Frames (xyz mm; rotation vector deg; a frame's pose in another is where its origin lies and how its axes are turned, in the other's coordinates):
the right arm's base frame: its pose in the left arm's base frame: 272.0 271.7 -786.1 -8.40 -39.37 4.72
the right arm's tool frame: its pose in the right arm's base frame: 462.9 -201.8 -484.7 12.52 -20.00 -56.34
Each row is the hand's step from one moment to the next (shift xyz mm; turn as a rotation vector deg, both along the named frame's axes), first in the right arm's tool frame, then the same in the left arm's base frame.
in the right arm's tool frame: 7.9 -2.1 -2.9 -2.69 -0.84 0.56
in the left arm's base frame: 4.1 -7.4 2.0 -1.59 1.47 -1.89
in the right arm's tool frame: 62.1 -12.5 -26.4 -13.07 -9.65 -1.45
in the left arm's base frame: 36.9 -55.5 16.5 -6.07 3.33 -14.77
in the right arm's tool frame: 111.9 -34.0 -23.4 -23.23 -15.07 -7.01
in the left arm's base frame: 40.9 -106.9 33.6 -6.12 7.17 -26.96
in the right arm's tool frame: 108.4 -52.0 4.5 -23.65 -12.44 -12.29
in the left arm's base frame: 8.6 -115.4 32.9 -0.61 9.08 -27.97
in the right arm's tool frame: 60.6 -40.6 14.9 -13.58 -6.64 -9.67
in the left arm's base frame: -10.4 -71.8 16.6 2.14 5.47 -16.96
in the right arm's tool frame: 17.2 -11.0 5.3 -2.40 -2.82 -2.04
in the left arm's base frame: -3.7 -20.0 5.6 0.07 -0.13 -4.23
